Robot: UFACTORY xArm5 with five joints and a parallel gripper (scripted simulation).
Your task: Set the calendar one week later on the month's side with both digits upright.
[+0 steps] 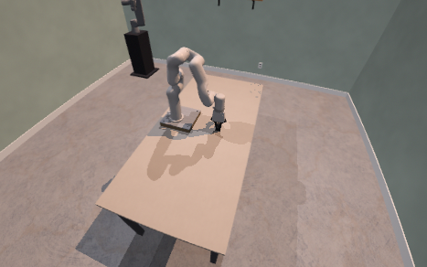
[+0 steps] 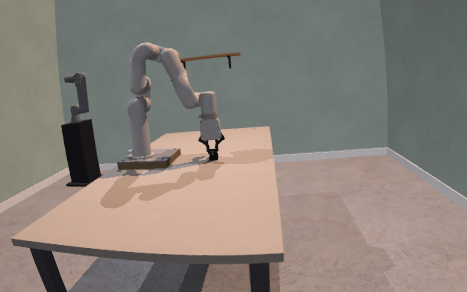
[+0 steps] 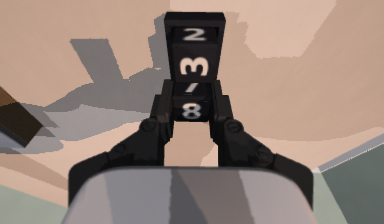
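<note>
Right now the black cube is 1 cm below my hand. Also, from my hand: black calendar tray: 4 cm below, 2 cm to the left.
</note>
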